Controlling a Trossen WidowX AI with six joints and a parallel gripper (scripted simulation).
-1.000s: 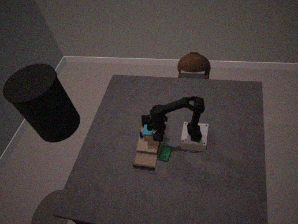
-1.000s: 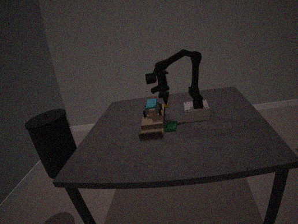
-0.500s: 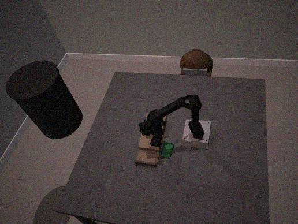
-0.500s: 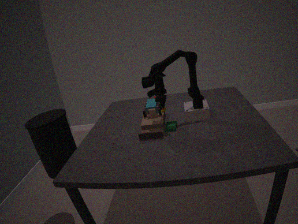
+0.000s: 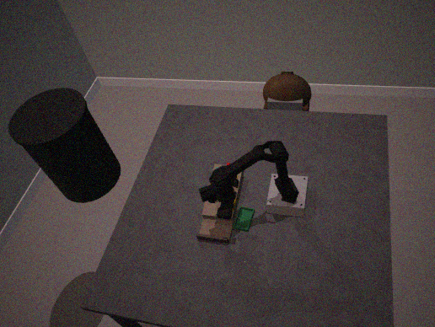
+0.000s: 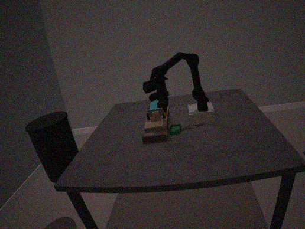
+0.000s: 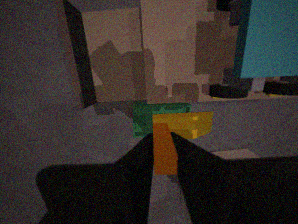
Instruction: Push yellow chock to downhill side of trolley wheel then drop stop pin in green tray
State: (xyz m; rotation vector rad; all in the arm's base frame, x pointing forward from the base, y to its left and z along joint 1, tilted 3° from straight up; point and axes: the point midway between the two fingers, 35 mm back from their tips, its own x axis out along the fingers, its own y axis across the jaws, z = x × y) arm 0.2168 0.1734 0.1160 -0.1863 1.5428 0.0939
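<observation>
Right now the red-headed stop pin is 10 cm ahead of my gripper tip, 23 cm to the right of it and 3 cm below it. The rest, counted from my gripper tip: green tray: 4 cm behind, 3 cm to the right, 16 cm below; then yellow chock: 1 cm ahead, 2 cm to the right, 1 cm below; then trolley: 11 cm ahead, 13 cm to the right, 4 cm below.
</observation>
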